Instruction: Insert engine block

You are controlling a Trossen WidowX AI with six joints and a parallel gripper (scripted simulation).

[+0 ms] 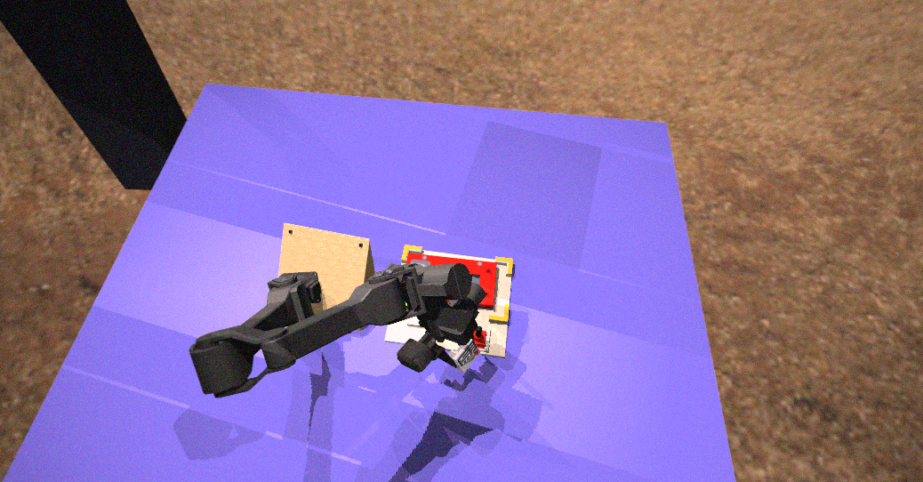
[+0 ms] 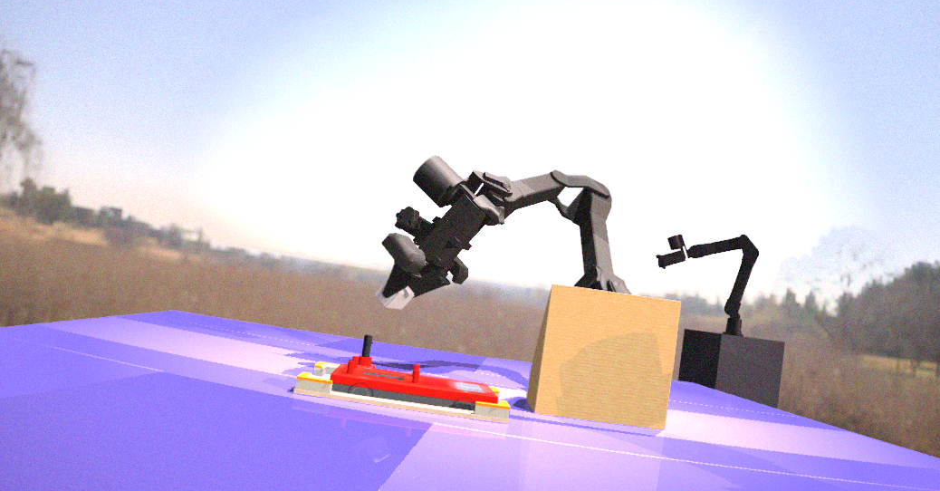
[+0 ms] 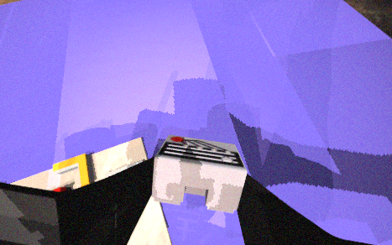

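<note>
Now: gripper tip 8 cm to the right of the black peg, 8 cm above it and 3 cm short of it. Round my gripper tip: grey engine block: 1 cm behind, 1 cm above; then beige base plate: 18 cm to the left, 11 cm below, 2 cm behind.
</note>
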